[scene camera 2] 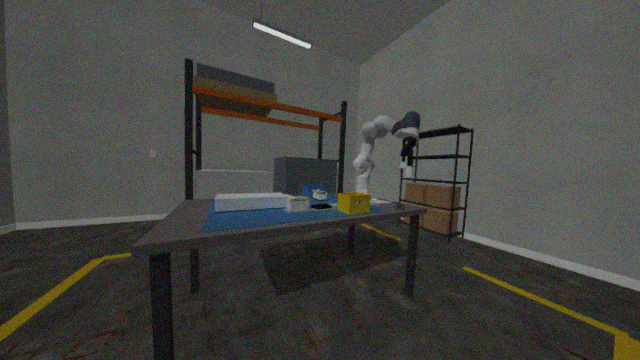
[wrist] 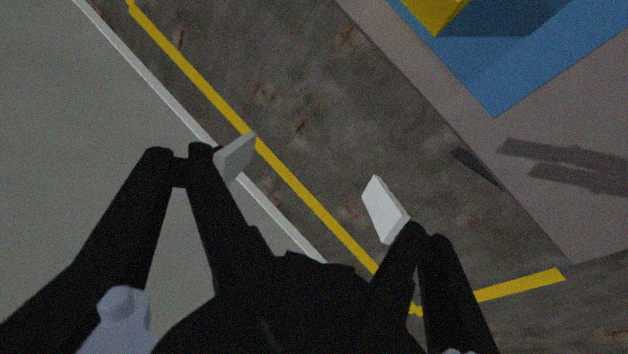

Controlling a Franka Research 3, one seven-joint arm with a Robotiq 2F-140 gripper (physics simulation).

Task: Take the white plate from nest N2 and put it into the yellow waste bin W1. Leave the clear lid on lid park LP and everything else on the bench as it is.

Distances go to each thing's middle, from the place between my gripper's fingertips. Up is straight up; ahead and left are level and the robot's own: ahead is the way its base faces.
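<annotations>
My hand is far to the left of the long white box [scene camera 2: 243, 201], far short of it and a fair way above it.
</annotations>
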